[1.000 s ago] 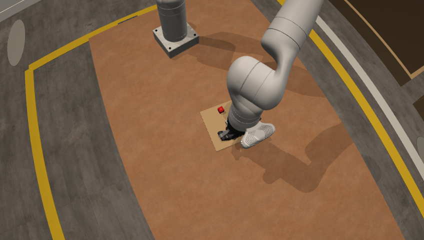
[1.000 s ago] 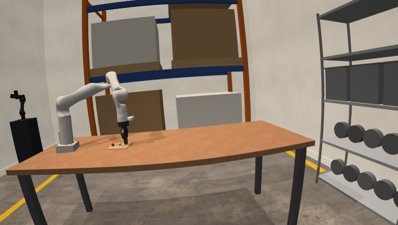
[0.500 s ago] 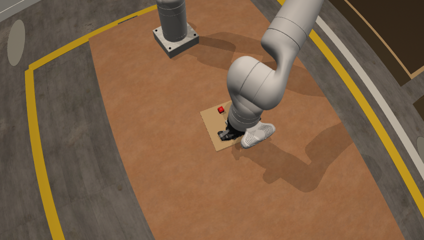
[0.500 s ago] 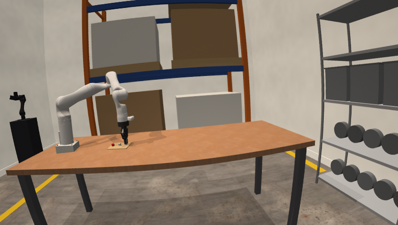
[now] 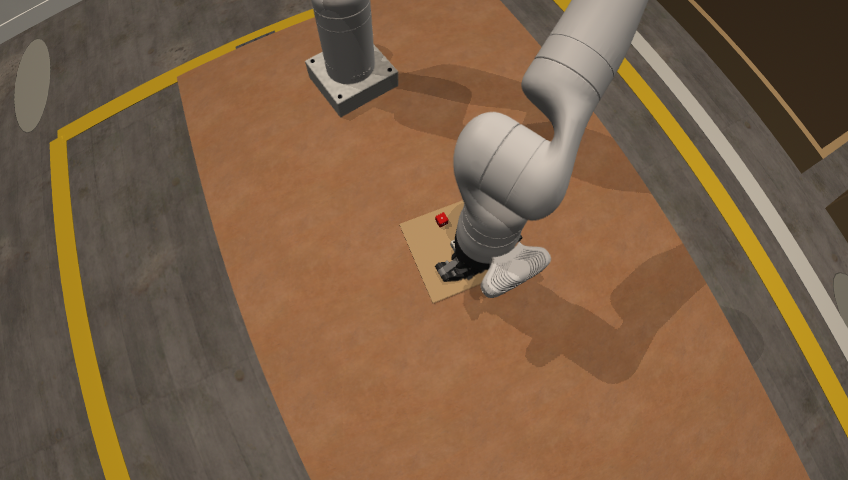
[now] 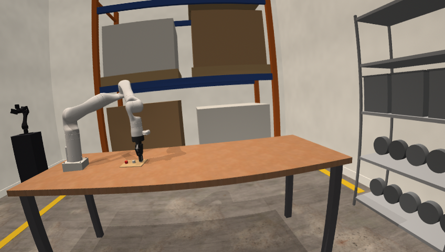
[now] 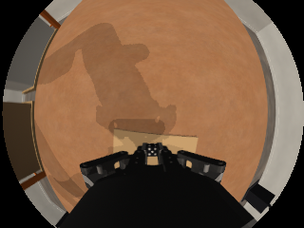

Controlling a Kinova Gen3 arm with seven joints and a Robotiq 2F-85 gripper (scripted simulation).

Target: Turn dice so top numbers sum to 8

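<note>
Now: the black die 1 cm below my hand. The rest, counted from my hand: red die: 9 cm behind, 2 cm below, 1 cm to the left; tan mat: 5 cm behind, 3 cm below, 1 cm to the left; white die: 5 cm behind, 2 cm below, 1 cm to the left.
</note>
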